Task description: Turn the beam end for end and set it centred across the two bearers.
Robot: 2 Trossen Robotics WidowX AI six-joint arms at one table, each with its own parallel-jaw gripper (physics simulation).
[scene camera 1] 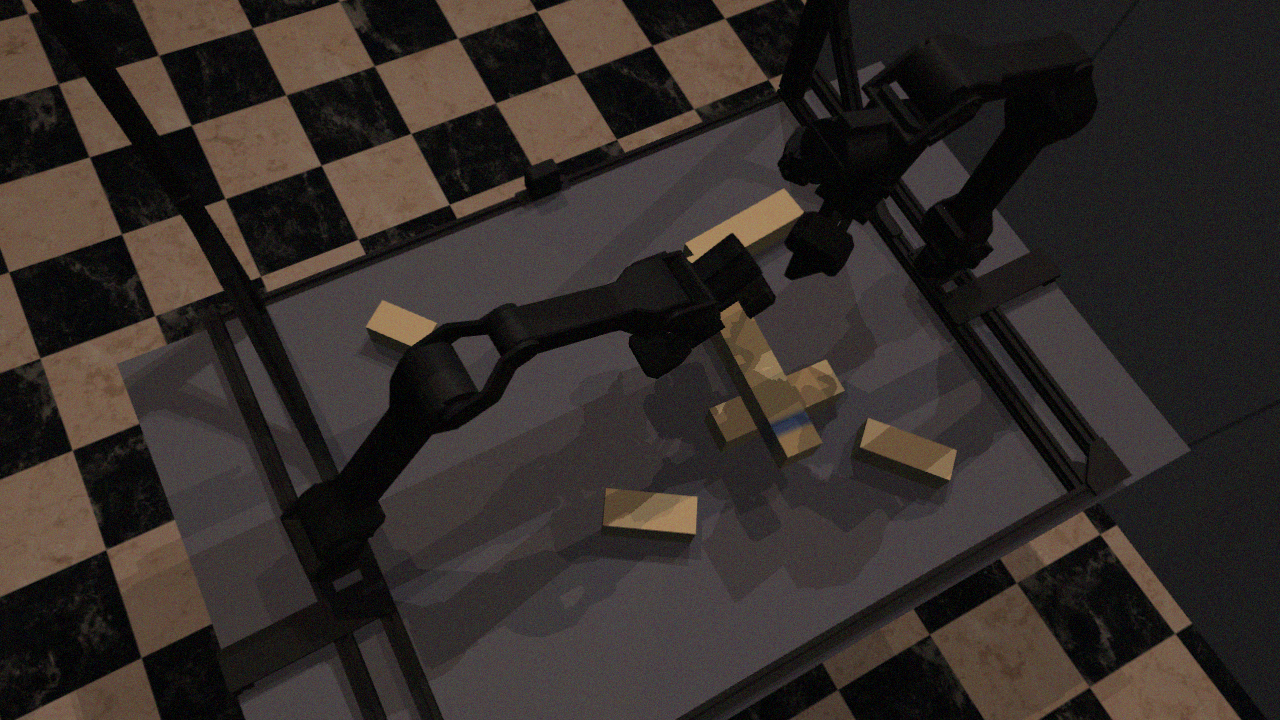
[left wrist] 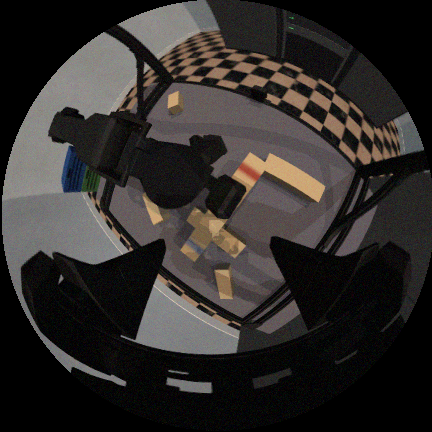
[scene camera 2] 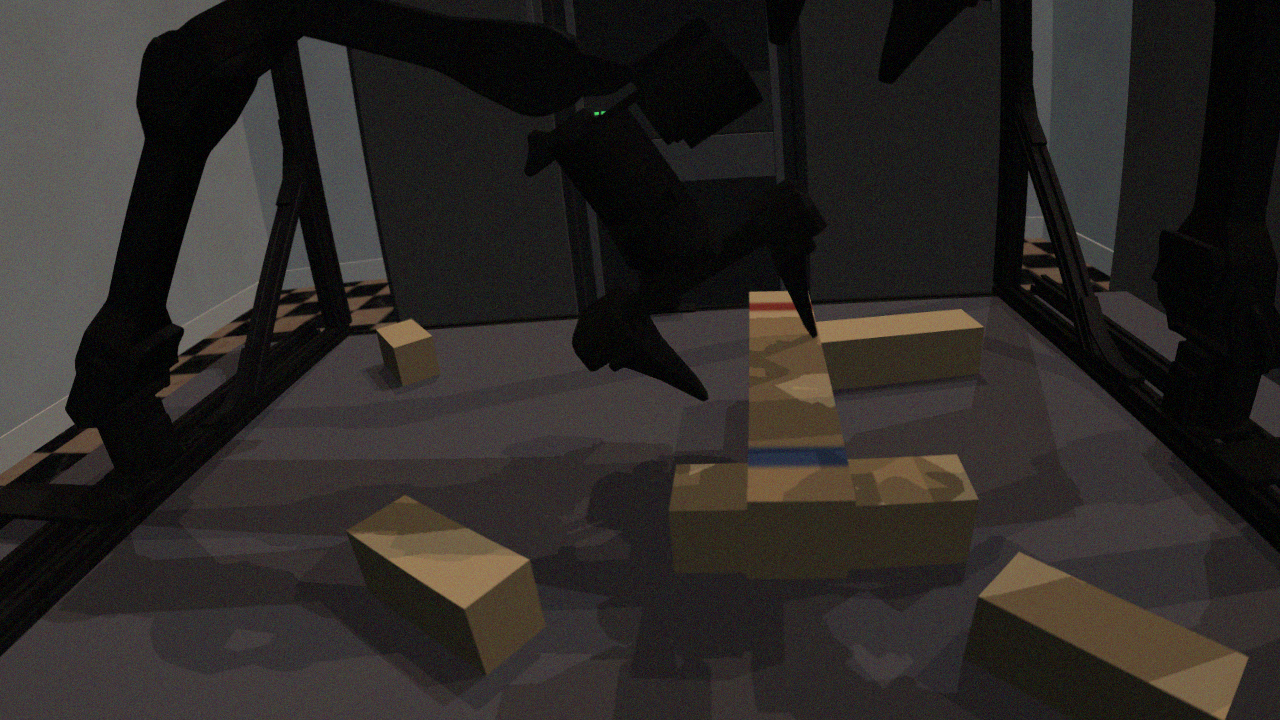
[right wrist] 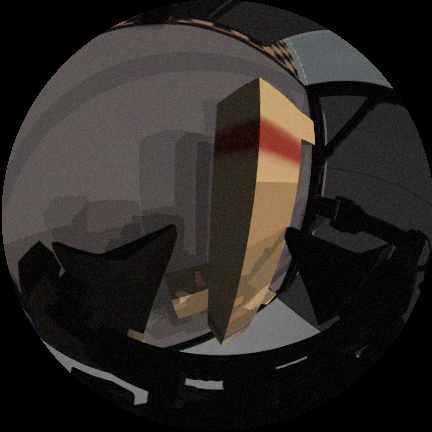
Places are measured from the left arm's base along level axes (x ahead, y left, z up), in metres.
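Where they show: left gripper, fingertip midpoint: (left wrist: 218,243) (scene camera 2: 834,64); right gripper, fingertip midpoint: (scene camera 1: 717,329) (scene camera 2: 759,366) (right wrist: 232,231); left arm's base at its link origin: (scene camera 1: 937,263) (scene camera 2: 1204,417) (right wrist: 315,204); right arm's base at its link origin: (scene camera 1: 334,551) (scene camera 2: 149,463).
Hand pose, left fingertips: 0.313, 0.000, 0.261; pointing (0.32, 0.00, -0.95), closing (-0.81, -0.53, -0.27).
Things, the pixels of their centre, and the offset from my left fingertips, as dx, dy, dz.
- beam at the middle of its body: (scene camera 2: 787,397) (right wrist: 241,269) (scene camera 1: 745,355) (left wrist: 221,210) +0.038, +0.016, -0.210
- far bearer at the middle of its body: (scene camera 2: 885,349) (scene camera 1: 742,236) (left wrist: 292,178) -0.075, -0.162, -0.257
The beam (scene camera 1: 756,358) (scene camera 2: 792,385) (left wrist: 250,171) (right wrist: 272,210) lies lengthwise, its blue-banded end across the near bearer (scene camera 1: 814,383) (scene camera 2: 913,479) (left wrist: 232,244) and its red-banded end by the left end of the far bearer (scene camera 1: 760,219) (scene camera 2: 904,349) (left wrist: 297,177). Exact contact at the red end is unclear. My right gripper (scene camera 2: 760,365) (right wrist: 232,231) is open and empty, low by the beam's red-banded half; in scene camera 2 one fingertip overlaps the beam and the other is left of it. My left gripper (scene camera 2: 834,60) (left wrist: 218,243) is open and empty, high at the right.
Loose blocks stand around: one (scene camera 1: 650,512) (scene camera 2: 438,546) front left, one (scene camera 1: 905,452) (scene camera 2: 1109,626) front right and a small-looking one (scene camera 1: 398,324) (scene camera 2: 407,353) (left wrist: 175,102) back left. The right arm reaches across the table in scene camera 1. Dark frame rails edge the table.
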